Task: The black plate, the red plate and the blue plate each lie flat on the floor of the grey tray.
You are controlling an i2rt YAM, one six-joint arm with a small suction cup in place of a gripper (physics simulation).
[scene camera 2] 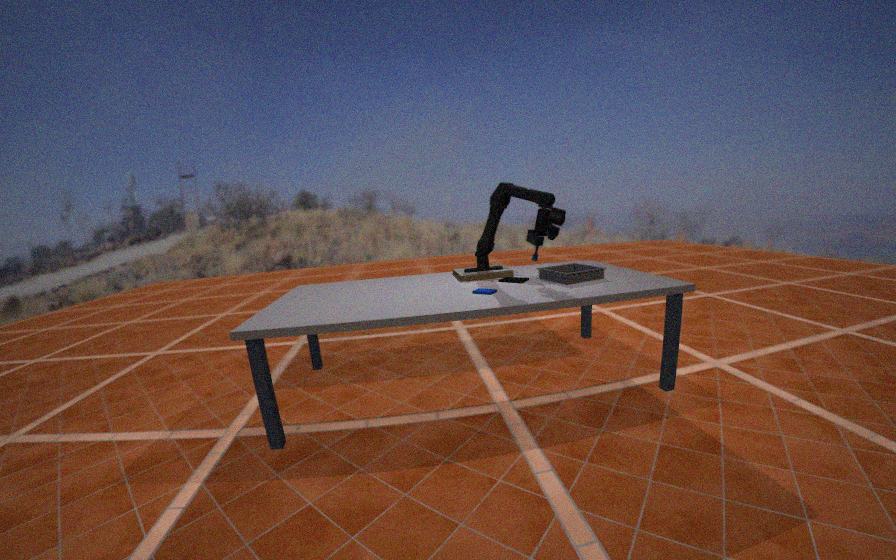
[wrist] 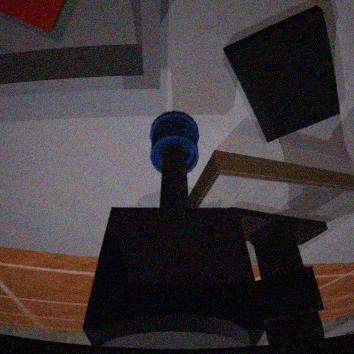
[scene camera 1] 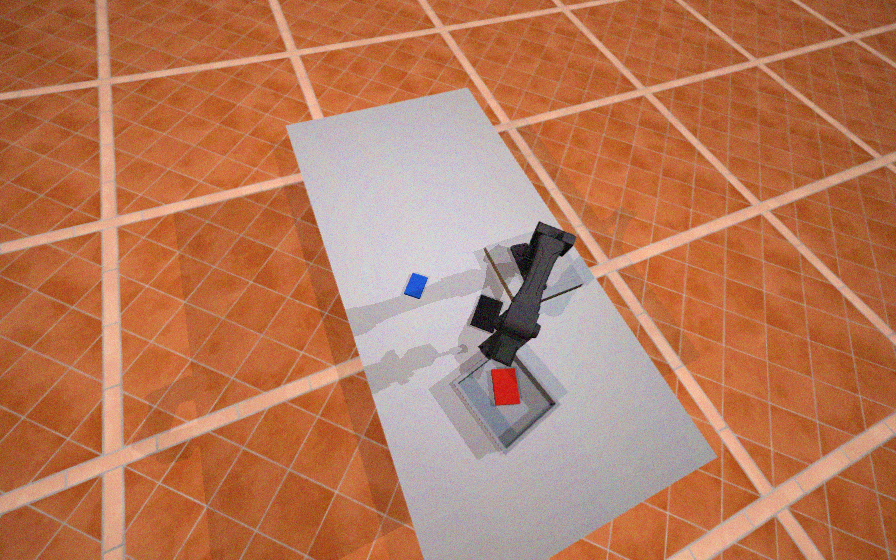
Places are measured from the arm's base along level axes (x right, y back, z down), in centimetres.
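Pixels of known places: hand, its tool point: (scene camera 2: 534,260) (wrist: 174,133); arm's base, origin of its link: (scene camera 2: 483,269) (wrist: 269,226) (scene camera 1: 527,267).
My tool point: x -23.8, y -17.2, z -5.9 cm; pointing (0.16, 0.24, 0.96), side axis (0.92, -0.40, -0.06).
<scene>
For each thing: its top centre in the pictures, then the offset to it from my tool point. Level surfaces: height alone.
- red plate, centre of its top: (scene camera 1: 505,386) dx -14.0, dy -4.6, dz +7.7 cm
- grey tray, centre of its top: (scene camera 1: 506,393) (scene camera 2: 571,268) dx -16.5, dy -6.0, dz +4.1 cm
- black plate, centre of its top: (wrist: 291,86) (scene camera 1: 487,313) (scene camera 2: 513,278) dx +11.1, dy -2.5, dz +8.2 cm
- blue plate, centre of its top: (scene camera 1: 416,285) (scene camera 2: 484,290) dx +27.3, dy -24.2, dz +8.1 cm
- grey table, height of its surface: dz +9.1 cm
The red plate (scene camera 1: 505,386) (wrist: 37,12) lies flat inside the grey tray (scene camera 1: 484,418) (scene camera 2: 572,276) (wrist: 70,63). The black plate (scene camera 1: 486,313) (scene camera 2: 513,280) (wrist: 287,72) lies flat on the table between the tray and the arm's base. The blue plate (scene camera 1: 415,285) (scene camera 2: 484,291) lies flat on the table, farther from the base than the black plate; it does not show in the wrist view. My suction cup (scene camera 2: 535,257) (wrist: 174,131) is blue and open, with nothing on it. It hangs above the table beside the tray; in the first scene view the arm hides it.
The arm's base stands on a mount with brown edges (scene camera 1: 498,274) (scene camera 2: 485,275) (wrist: 280,169), near the black plate. The tray's raised walls stand close by the cup. The grey table (scene camera 1: 396,178) (scene camera 2: 370,303) has a long edge a little beyond the blue plate.
</scene>
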